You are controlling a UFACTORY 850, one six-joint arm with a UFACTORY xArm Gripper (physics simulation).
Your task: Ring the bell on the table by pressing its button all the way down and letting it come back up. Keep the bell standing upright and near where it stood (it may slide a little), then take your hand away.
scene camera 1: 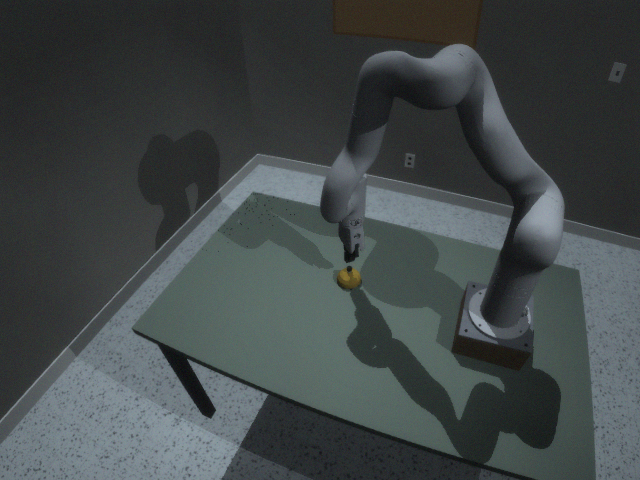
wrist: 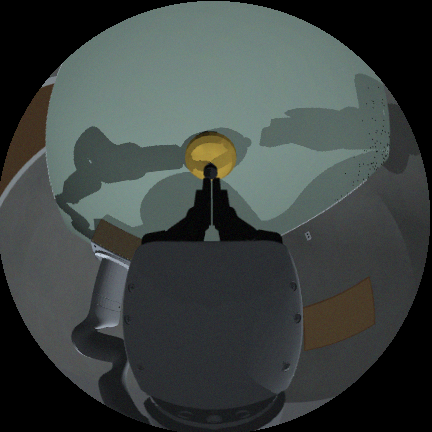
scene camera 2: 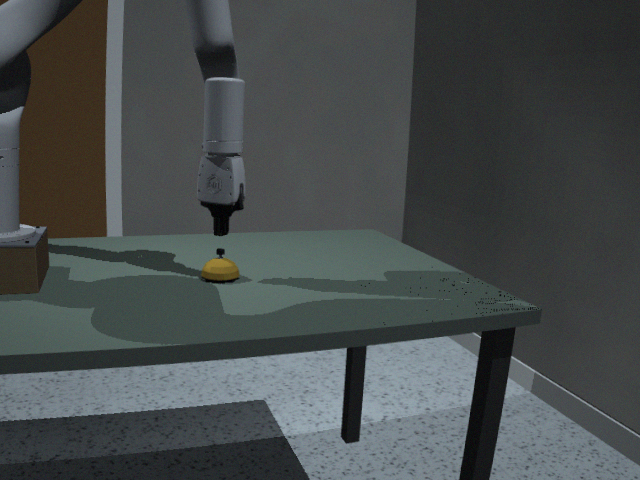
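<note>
A yellow dome bell (scene camera 1: pixel 348 279) (scene camera 2: pixel 220 270) (wrist: pixel 210 147) stands upright on the green table. Its small black button (scene camera 1: pixel 349 268) (scene camera 2: pixel 220 251) (wrist: pixel 210 171) stands up from the top of the dome. My gripper (scene camera 1: pixel 351 259) (scene camera 2: pixel 221 234) (wrist: pixel 211 188) is shut, with nothing between its fingers. It points down and hangs a little above the button, with a small gap between fingertips and button in the second scene view. In the wrist view the fingertips reach to the button's near edge.
The green table (scene camera 1: pixel 248 320) (scene camera 2: pixel 336 258) (wrist: pixel 215 60) carries the arm's base block (scene camera 1: pixel 491 351) (scene camera 2: pixel 20 268) (wrist: pixel 117 239), to one side of the bell. The arm arches over the table from that base. Walls stand beyond the table.
</note>
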